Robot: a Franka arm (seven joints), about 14 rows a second.
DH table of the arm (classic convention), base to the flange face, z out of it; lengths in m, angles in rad. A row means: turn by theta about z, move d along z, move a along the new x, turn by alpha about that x. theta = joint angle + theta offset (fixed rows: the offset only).
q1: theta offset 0, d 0.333, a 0, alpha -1.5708
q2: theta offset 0, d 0, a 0, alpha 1.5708
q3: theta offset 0, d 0.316, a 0.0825, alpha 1.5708
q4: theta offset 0, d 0, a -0.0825, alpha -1.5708
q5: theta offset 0, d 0.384, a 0, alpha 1.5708
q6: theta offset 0, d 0, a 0.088, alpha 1.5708
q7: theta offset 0, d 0.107, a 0, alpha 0
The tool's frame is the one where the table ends.
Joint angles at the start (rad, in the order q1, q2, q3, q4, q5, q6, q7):
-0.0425, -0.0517, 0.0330, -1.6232, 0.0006, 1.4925, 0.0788
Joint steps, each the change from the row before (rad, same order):
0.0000, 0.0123, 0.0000, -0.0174, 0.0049, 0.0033, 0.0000
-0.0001, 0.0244, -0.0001, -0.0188, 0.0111, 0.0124, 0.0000
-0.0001, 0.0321, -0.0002, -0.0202, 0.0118, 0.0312, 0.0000
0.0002, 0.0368, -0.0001, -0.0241, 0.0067, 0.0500, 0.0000
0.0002, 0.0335, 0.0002, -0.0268, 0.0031, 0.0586, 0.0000
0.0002, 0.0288, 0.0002, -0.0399, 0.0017, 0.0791, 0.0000
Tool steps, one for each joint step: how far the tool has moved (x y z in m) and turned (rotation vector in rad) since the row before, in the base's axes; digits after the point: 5 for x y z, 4 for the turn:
0.00318, 0.00040, -0.01433, 0.0056, 0.0263, -0.0001
0.00687, 0.00085, -0.02083, 0.0122, 0.0307, -0.0009
0.00994, 0.00074, -0.02454, 0.0129, 0.0210, -0.0022
0.01153, 0.00027, -0.02805, 0.0077, 0.0108, -0.0025
0.01004, 0.00006, -0.02728, 0.0037, 0.0017, -0.0024
0.00818, -0.00010, -0.02947, 0.0016, -0.0104, -0.0032

